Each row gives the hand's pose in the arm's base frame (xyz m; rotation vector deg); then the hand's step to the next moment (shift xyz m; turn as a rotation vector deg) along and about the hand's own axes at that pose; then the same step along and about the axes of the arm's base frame.
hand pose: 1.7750 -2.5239 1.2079 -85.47 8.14 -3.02
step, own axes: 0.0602 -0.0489 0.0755 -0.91 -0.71 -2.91
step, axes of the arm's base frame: 0.0718 0.0634 0.0504 -1.23 -2.82 0.55
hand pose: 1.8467 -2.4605 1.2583 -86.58 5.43 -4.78
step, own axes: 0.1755 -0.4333 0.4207 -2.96 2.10 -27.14
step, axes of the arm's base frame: 0.2241 0.3721 0.4548 -6.05 -26.46 -3.62
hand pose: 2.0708 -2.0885 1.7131 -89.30 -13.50 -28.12
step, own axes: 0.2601 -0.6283 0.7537 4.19 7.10 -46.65
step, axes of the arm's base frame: 0.0732 0.7410 0.6899 -0.67 -47.08 -5.21
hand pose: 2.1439 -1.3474 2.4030 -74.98 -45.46 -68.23
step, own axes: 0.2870 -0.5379 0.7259 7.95 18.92 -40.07
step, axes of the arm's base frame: -0.3037 0.7197 0.5371 12.72 -43.00 -4.06
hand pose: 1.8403 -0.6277 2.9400 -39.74 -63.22 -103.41
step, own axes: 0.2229 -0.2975 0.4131 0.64 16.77 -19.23
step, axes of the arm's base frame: -0.3606 0.3450 0.2445 14.40 -21.03 -1.41
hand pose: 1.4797 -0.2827 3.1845 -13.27 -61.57 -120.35
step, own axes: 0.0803 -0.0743 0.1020 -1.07 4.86 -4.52
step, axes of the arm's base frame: -0.1249 0.0609 0.0554 4.88 -4.62 -0.33
